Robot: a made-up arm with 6 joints. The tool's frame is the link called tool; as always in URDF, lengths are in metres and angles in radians.
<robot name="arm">
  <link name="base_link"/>
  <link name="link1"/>
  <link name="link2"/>
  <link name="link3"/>
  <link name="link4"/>
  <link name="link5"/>
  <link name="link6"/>
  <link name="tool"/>
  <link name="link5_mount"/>
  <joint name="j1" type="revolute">
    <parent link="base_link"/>
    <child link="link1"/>
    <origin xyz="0.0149 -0.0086 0.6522" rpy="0 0 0"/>
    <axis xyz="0 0 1"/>
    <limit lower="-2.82" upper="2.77"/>
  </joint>
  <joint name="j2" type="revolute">
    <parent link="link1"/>
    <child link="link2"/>
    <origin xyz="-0.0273 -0.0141 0.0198" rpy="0 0 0"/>
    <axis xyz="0 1 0"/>
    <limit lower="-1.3" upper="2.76"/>
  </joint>
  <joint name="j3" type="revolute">
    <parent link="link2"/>
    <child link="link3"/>
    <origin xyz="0.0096 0.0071 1.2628" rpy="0 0 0"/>
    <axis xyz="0 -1 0"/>
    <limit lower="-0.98" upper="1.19"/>
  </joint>
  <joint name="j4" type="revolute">
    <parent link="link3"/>
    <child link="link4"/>
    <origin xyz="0.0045 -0.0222 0.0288" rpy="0 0 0"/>
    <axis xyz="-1 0 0"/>
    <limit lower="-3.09" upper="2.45"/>
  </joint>
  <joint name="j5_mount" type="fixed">
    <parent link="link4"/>
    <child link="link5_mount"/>
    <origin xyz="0.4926 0.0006 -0.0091" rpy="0 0 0"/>
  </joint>
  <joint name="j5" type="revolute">
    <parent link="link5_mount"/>
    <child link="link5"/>
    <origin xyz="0.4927 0.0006 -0.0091" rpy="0 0 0"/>
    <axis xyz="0 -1 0"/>
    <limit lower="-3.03" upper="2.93"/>
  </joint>
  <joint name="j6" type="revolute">
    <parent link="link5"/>
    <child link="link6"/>
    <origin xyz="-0.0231 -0.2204 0.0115" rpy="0 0 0"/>
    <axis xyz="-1 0 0"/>
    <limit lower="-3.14" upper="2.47"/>
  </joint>
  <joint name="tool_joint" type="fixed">
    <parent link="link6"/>
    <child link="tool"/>
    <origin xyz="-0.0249 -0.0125 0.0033" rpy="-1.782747 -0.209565 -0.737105"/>
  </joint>
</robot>
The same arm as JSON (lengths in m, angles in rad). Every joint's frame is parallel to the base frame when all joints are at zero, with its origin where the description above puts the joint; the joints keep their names.
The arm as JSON. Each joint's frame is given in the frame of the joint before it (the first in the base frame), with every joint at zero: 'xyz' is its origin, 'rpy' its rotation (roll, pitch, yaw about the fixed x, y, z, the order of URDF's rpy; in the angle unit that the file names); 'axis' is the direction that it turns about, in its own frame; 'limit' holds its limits. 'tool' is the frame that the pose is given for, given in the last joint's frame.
{"units": {"length": "m", "angle": "rad"}, "joints": [
  {"name": "j1", "type": "revolute", "origin": {"xyz": [0.0149, -0.0086, 0.6522], "rpy": [0.0, 0.0, 0.0]}, "axis": [0.0, 0.0, 1.0], "limit": {"lower": -2.82, "upper": 2.77}},
  {"name": "j2", "type": "revolute", "origin": {"xyz": [-0.0273, -0.0141, 0.0198], "rpy": [0.0, 0.0, 0.0]}, "axis": [0.0, 1.0, 0.0], "limit": {"lower": -1.3, "upper": 2.76}},
  {"name": "j3", "type": "revolute", "origin": {"xyz": [0.0096, 0.0071, 1.2628], "rpy": [0.0, 0.0, 0.0]}, "axis": [0.0, -1.0, 0.0], "limit": {"lower": -0.98, "upper": 1.19}},
  {"name": "j4", "type": "revolute", "origin": {"xyz": [0.0045, -0.0222, 0.0288], "rpy": [0.0, 0.0, 0.0]}, "axis": [-1.0, 0.0, 0.0], "limit": {"lower": -3.09, "upper": 2.45}},
  {"name": "j5", "type": "revolute", "origin": {"xyz": [0.9853, 0.0012, -0.0182], "rpy": [0.0, 0.0, 0.0]}, "axis": [0.0, -1.0, 0.0], "limit": {"lower": -3.03, "upper": 2.93}},
  {"name": "j6", "type": "revolute", "origin": {"xyz": [-0.0231, -0.2204, 0.0115], "rpy": [0.0, 0.0, 0.0]}, "axis": [-1.0, 0.0, 0.0], "limit": {"lower": -3.14, "upper": 2.47}}
], "tool": {"origin": {"xyz": [-0.0249, -0.0125, 0.0033], "rpy": [-1.7827, -0.2096, -0.7371]}}}

